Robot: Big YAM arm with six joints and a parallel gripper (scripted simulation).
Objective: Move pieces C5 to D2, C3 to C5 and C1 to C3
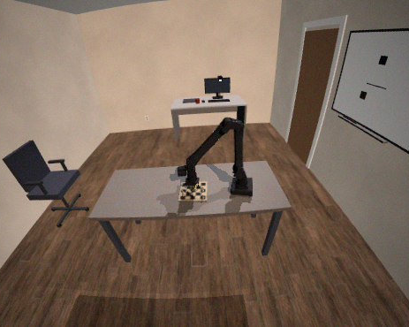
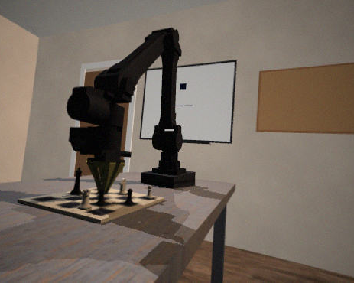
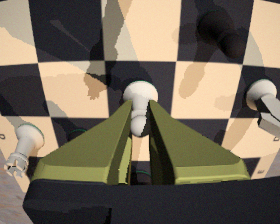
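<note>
Right now the chessboard is 20 mm below my hand. Round my hand: white rook (70 mm ahead, 40 mm to the left); then tall black piece (10 mm ahead, 80 mm to the right, 10 mm above).
</note>
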